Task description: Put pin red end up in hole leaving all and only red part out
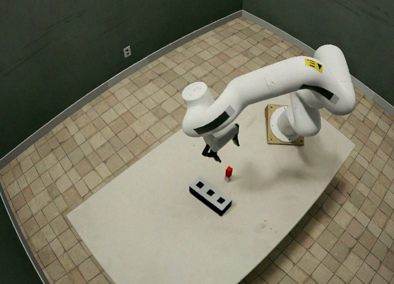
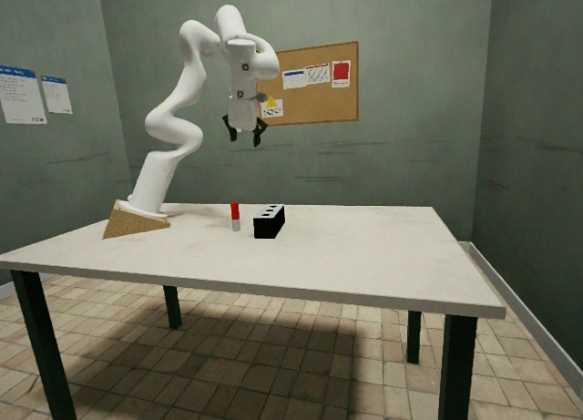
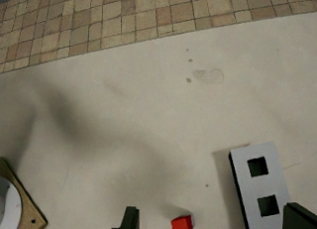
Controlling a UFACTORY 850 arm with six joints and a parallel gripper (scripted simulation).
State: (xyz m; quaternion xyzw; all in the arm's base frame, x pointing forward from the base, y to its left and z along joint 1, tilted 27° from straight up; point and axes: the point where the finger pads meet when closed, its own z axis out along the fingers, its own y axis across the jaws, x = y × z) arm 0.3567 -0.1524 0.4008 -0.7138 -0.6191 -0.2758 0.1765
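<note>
Right now the pin is 6 cm behind my hand, 2 cm to the right of it and 25 cm below it. Round my hand: black block: 8 cm ahead, 1 cm to the right, 29 cm below.
</note>
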